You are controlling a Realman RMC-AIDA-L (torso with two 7-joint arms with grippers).
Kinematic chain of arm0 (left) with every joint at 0, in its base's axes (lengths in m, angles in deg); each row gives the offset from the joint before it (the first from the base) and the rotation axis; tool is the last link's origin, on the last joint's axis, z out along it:
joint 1: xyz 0 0 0.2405 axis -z
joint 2: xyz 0 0 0 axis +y
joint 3: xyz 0 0 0.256 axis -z
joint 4: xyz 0 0 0 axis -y
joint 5: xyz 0 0 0.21 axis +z
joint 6: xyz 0 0 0 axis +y
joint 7: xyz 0 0 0.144 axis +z
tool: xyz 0 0 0
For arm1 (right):
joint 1: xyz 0 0 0.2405 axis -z
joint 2: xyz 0 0 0 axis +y
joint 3: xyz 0 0 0.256 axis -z
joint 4: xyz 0 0 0 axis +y
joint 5: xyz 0 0 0.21 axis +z
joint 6: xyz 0 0 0 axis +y
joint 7: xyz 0 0 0.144 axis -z
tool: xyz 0 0 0
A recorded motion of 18 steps. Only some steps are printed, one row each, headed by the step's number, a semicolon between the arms.
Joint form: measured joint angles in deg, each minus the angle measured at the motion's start. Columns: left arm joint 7, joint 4, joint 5, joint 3, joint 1, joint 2, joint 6; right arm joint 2, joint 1, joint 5, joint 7, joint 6, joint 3, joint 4.
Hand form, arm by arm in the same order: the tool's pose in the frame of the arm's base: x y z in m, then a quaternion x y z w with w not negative. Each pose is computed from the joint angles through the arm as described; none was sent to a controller.
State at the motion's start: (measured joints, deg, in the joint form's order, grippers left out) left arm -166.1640 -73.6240 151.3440 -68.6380 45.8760 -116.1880 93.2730; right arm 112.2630 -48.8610 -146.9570 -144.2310 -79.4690 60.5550 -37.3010
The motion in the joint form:
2: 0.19 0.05 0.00 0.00 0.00 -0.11 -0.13; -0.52 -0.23 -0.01 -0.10 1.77 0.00 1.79
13: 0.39 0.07 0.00 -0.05 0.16 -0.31 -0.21; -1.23 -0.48 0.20 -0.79 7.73 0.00 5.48
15: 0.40 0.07 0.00 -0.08 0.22 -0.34 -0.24; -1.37 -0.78 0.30 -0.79 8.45 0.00 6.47
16: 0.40 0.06 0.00 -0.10 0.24 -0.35 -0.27; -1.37 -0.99 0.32 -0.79 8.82 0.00 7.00
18: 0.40 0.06 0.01 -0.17 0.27 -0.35 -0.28; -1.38 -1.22 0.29 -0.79 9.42 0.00 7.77
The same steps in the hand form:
2: -0.1452 0.3974 0.0422 -0.84279 -0.47051 0.11865 0.23292; 0.2483 0.4023 0.0057 -0.83897 0.50572 -0.13509 0.14874
13: -0.1436 0.3974 0.0407 -0.84481 -0.46767 0.11821 0.23154; 0.2606 0.4099 0.0054 -0.82642 0.51811 -0.12480 0.18168
15: -0.1430 0.3975 0.0405 -0.84525 -0.46695 0.11805 0.23148; 0.2618 0.4105 0.0045 -0.82489 0.52007 -0.12460 0.18320
16: -0.1428 0.3976 0.0404 -0.84544 -0.46658 0.11789 0.23161; 0.2620 0.4108 0.0034 -0.82441 0.52073 -0.12465 0.18341
18: -0.1425 0.3976 0.0402 -0.84571 -0.46597 0.11827 0.23165; 0.2629 0.4110 0.0020 -0.82334 0.52196 -0.12515 0.18439

